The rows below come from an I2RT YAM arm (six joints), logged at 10 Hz.
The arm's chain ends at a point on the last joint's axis. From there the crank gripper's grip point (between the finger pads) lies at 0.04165 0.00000 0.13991 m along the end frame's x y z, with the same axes.
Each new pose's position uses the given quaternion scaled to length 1; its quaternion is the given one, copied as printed.
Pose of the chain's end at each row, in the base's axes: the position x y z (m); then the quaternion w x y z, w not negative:
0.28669 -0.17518 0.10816 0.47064 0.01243 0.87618 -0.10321
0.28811 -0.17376 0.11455 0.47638 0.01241 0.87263 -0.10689
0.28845 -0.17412 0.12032 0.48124 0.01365 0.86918 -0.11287
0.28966 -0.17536 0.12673 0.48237 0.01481 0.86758 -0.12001
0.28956 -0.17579 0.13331 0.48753 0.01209 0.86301 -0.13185
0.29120 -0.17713 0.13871 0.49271 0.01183 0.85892 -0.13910
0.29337 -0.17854 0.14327 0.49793 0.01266 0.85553 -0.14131
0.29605 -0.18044 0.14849 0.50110 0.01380 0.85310 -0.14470
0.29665 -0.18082 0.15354 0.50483 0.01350 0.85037 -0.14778
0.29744 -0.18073 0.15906 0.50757 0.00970 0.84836 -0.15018
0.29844 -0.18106 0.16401 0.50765 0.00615 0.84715 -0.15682
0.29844 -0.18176 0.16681 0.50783 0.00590 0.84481 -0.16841
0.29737 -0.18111 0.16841 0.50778 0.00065 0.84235 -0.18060
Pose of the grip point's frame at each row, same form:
0.37853 -0.20526 -0.00125 0.47064 0.01243 0.87618 -0.10321
0.38133 -0.20485 0.00660 0.47638 0.01241 0.87263 -0.10689
0.38272 -0.20695 0.01381 0.48124 0.01365 0.86918 -0.11287
0.38402 -0.21025 0.02095 0.48237 0.01481 0.86758 -0.12001
0.38501 -0.21376 0.02959 0.48753 0.01209 0.86301 -0.13185
0.38774 -0.21706 0.03675 0.49271 0.01183 0.85892 -0.13910
0.39109 -0.21909 0.04269 0.49793 0.01266 0.85553 -0.14131
0.39439 -0.22198 0.04893 0.50110 0.01380 0.85310 -0.14470
0.39581 -0.22315 0.05513 0.50483 0.01350 0.85037 -0.14778
0.39734 -0.22342 0.06156 0.50757 0.00970 0.84836 -0.15018
0.39833 -0.22531 0.06719 0.50765 0.00615 0.84715 -0.15682
0.39805 -0.22912 0.07118 0.50783 0.00590 0.84481 -0.16841
0.39685 -0.23136 0.07414 0.50778 0.00065 0.84235 -0.18060

